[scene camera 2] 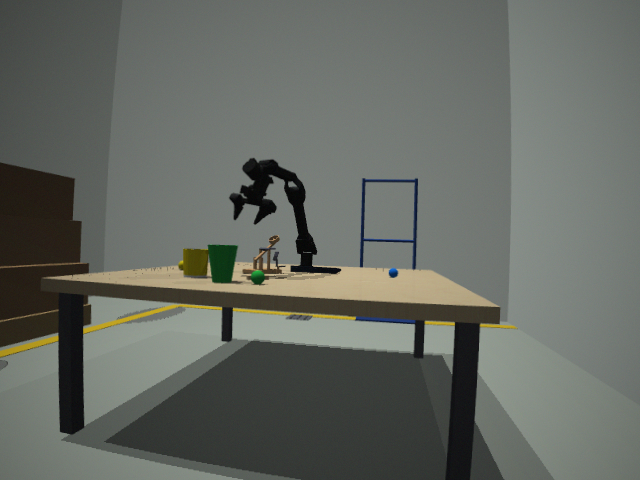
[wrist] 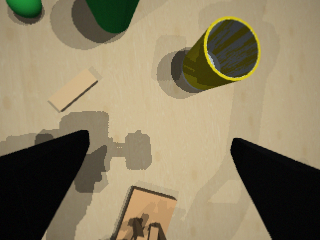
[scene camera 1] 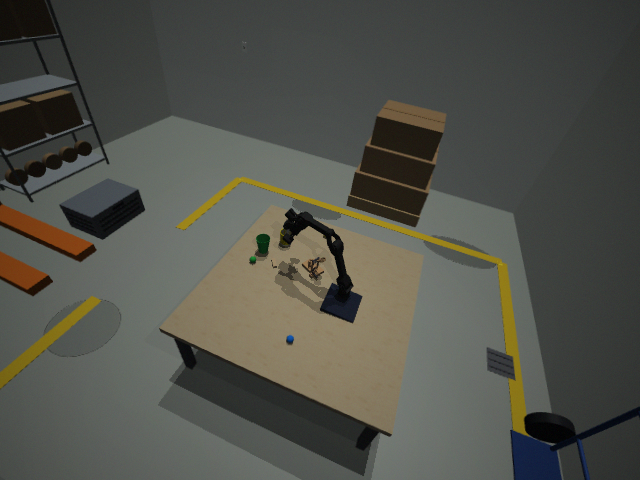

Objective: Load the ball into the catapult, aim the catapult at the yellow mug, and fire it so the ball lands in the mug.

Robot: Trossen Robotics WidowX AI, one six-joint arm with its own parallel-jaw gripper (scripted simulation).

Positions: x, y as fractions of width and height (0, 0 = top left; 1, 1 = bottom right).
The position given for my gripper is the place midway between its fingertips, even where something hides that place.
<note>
My gripper (scene camera 2: 0.38, 0.46) is open, holding nothing. Also in view: a yellow mug (wrist: 0.72, 0.21) and a green mug (scene camera 2: 0.35, 0.54).
My gripper also shows in the wrist view (wrist: 0.50, 0.59).
</note>
